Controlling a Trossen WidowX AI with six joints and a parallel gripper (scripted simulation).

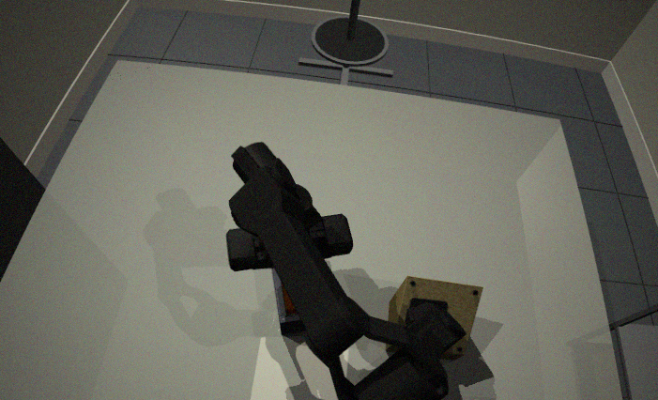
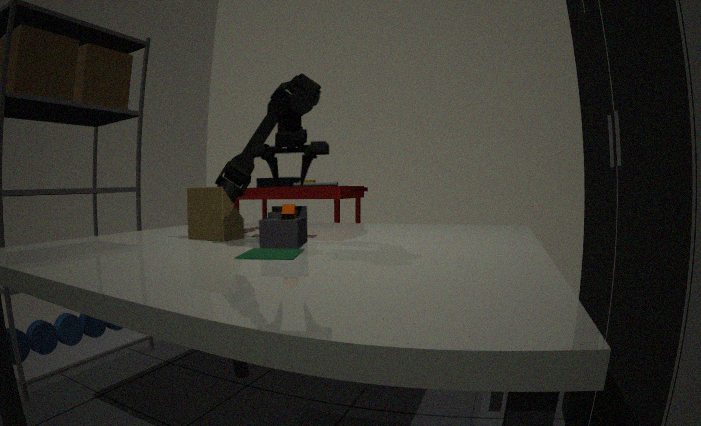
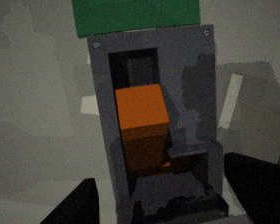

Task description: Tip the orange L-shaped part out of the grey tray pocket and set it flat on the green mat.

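Right now my gripper tip is 10 cm above the L-shaped part, 3 cm to the right of it and 2 cm past it. Round my gripper tip: green mat (16 cm below, 14 cm to the right, 3 cm ahead).
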